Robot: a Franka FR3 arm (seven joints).
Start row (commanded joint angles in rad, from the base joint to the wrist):
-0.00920, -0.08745, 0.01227, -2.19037, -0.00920, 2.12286, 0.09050
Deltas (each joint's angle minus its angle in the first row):
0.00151, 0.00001, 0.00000, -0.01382, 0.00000, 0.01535, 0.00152
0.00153, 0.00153, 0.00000, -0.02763, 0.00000, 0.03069, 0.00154
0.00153, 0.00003, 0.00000, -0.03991, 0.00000, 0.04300, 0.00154
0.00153, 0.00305, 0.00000, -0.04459, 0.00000, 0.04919, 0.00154
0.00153, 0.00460, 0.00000, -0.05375, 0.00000, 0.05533, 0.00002
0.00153, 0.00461, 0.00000, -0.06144, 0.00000, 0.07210, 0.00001
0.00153, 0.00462, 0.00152, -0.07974, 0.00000, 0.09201, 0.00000
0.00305, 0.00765, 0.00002, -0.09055, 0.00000, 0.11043, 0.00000
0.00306, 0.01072, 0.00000, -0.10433, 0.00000, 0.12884, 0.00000
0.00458, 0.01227, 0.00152, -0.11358, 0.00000, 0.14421, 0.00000
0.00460, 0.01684, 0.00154, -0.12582, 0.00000, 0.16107, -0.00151
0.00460, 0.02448, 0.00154, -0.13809, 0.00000, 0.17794, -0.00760
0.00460, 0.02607, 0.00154, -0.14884, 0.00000, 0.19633, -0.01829
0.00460, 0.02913, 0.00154, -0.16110, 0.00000, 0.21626, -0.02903
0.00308, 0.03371, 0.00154, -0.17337, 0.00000, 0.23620, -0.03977
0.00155, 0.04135, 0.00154, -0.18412, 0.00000, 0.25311, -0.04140
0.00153, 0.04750, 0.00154, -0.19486, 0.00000, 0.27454, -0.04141
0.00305, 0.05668, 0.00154, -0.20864, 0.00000, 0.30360, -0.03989
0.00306, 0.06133, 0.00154, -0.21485, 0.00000, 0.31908, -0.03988
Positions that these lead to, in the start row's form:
-0.00769, -0.08744, 0.01227, -2.20419, -0.00920, 2.13821, 0.09202
-0.00767, -0.08592, 0.01227, -2.21800, -0.00920, 2.15355, 0.09204
-0.00767, -0.08742, 0.01227, -2.23028, -0.00920, 2.16586, 0.09204
-0.00767, -0.08440, 0.01227, -2.23496, -0.00920, 2.17205, 0.09204
-0.00767, -0.08285, 0.01227, -2.24412, -0.00920, 2.17819, 0.09052
-0.00767, -0.08284, 0.01227, -2.25181, -0.00920, 2.19496, 0.09051
-0.00767, -0.08283, 0.01379, -2.27011, -0.00920, 2.21487, 0.09050
-0.00615, -0.07980, 0.01229, -2.28092, -0.00920, 2.23329, 0.09050
-0.00614, -0.07673, 0.01227, -2.29470, -0.00920, 2.25170, 0.09050
-0.00462, -0.07518, 0.01379, -2.30395, -0.00920, 2.26707, 0.09050
-0.00460, -0.07061, 0.01381, -2.31619, -0.00920, 2.28393, 0.08899
-0.00460, -0.06297, 0.01381, -2.32846, -0.00920, 2.30080, 0.08290
-0.00460, -0.06138, 0.01381, -2.33921, -0.00920, 2.31919, 0.07221
-0.00460, -0.05832, 0.01381, -2.35147, -0.00920, 2.33912, 0.06147
-0.00612, -0.05374, 0.01381, -2.36374, -0.00920, 2.35906, 0.05073
-0.00765, -0.04610, 0.01381, -2.37449, -0.00920, 2.37597, 0.04910
-0.00767, -0.03995, 0.01381, -2.38523, -0.00920, 2.39740, 0.04909
-0.00615, -0.03077, 0.01381, -2.39901, -0.00920, 2.42646, 0.05061
-0.00614, -0.02612, 0.01381, -2.40522, -0.00920, 2.44194, 0.05062

